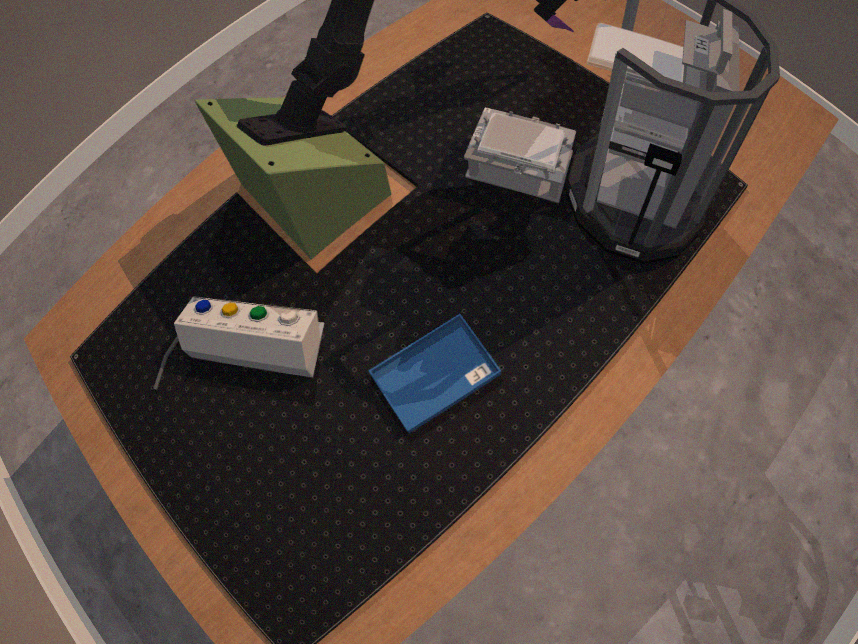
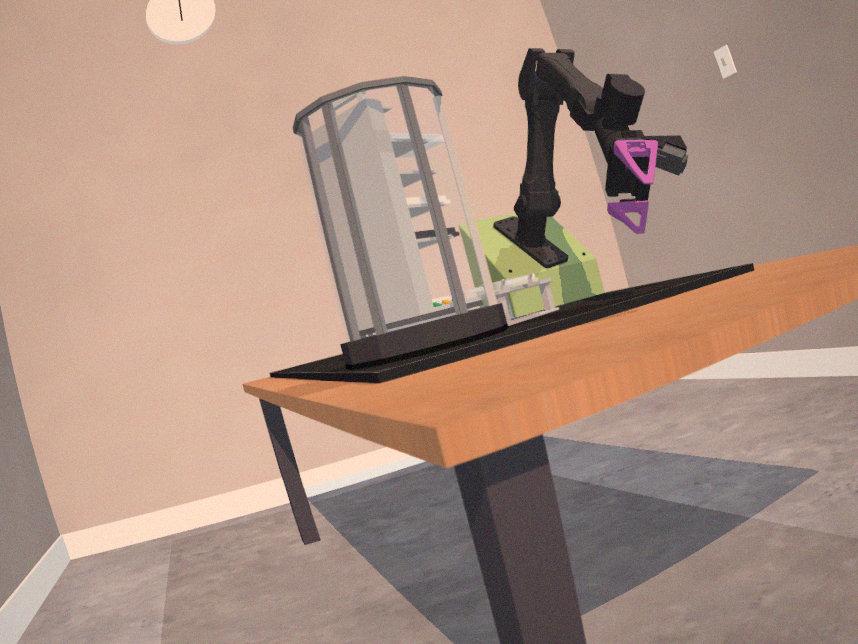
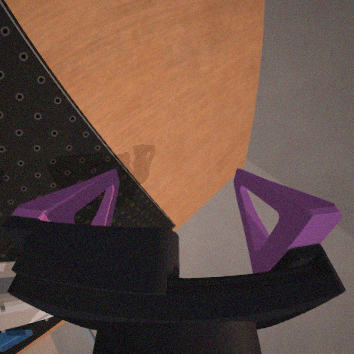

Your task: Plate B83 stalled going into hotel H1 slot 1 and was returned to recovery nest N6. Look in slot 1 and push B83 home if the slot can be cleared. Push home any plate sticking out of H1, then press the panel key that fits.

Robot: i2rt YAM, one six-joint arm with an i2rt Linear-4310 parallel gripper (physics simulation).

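Places are measured from the arm's base along level axes (x back, y left, z down), in centimetres.
Pixels of known places: gripper, fingertip midpoint: (image 1: 588, 14) (image 2: 644, 209) (image 3: 176, 175); arm's base, origin of the base link: (image 1: 292, 128) (image 2: 529, 242).
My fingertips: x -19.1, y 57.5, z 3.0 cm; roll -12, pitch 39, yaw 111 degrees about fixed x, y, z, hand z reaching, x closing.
For each thing: its top centre in the pictures, then the offset to it from my fingertips. "pt": a spot on its surface instead. Level surfaces: height alone.
- Hotel H1, middle of its top: (image 1: 695, 21) (image 2: 363, 98) dx -26.9, dy -25.5, dz -29.2 cm
- white piece, surface spot: (image 2: 427, 201) pt dx -26.7, dy -13.7, dz -8.0 cm
- dark piece, middle of its top: (image 1: 642, 131) (image 2: 411, 236) dx -24.5, dy -26.1, dz -5.2 cm
- white key panel, middle of its top: (image 1: 235, 321) (image 2: 432, 299) dx +4.9, dy -84.7, dz +3.7 cm
- lidded clear box, middle of its top: (image 1: 522, 137) (image 2: 497, 282) (image 3: 22, 317) dx -7.2, dy -32.9, dz +4.7 cm
- guard, surface spot: (image 1: 605, 155) pt dx -23.3, dy -36.3, dz -7.8 cm
- black post with a small sign, surface spot: (image 1: 663, 159) pt dx -31.4, dy -37.3, dz -15.3 cm
- blue tray marked LF, middle of its top: (image 1: 434, 371) (image 3: 4, 344) dx -20.2, dy -70.5, dz +10.3 cm
- black mat, its level: dz +12.0 cm
- white flat item, middle of its top: (image 1: 639, 51) (image 2: 401, 142) dx -21.4, dy -27.4, dz -21.2 cm
Hotel H1 (image 1: 701, 45) (image 2: 384, 207) is a tall grey column with stacked levels behind a clear, grey-framed guard. A white piece (image 2: 427, 201) and a dark piece (image 2: 431, 234) project from its levels; slot numbers and what is inside slot 1 cannot be made out. I cannot identify plate B83 or nest N6 by label. The white key panel (image 1: 242, 343) has blue (image 1: 202, 305), yellow (image 1: 229, 309), green (image 1: 257, 312) and white (image 1: 287, 316) keys; their lettering is unreadable. My gripper (image 2: 644, 206) (image 3: 176, 175) is open and empty, high above the table edge, away from the hotel.
A lidded clear box (image 1: 519, 142) stands beside the guard (image 1: 605, 155). A black post with a small sign (image 1: 663, 159) is at the guard. A blue tray marked LF (image 1: 433, 381) lies on the black mat (image 1: 388, 526). A white flat item (image 1: 609, 45) lies behind the guard.
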